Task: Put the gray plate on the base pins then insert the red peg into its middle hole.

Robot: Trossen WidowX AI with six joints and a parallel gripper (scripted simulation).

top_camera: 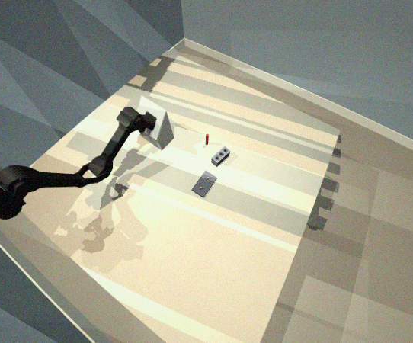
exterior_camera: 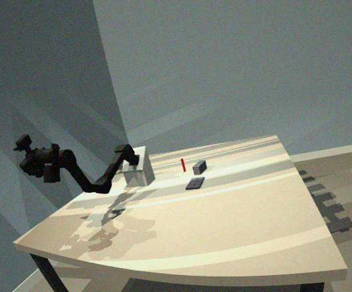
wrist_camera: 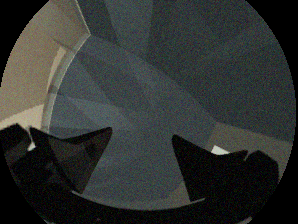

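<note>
Right now the gray plate is 510 mm ahead of my gripper tip, 670 mm to the left of it and 350 mm below it. Also, from my gripper tip: dark base 530 mm ahead, 510 mm to the left, 380 mm below; red peg 400 mm ahead, 700 mm to the left, 350 mm below.
</note>
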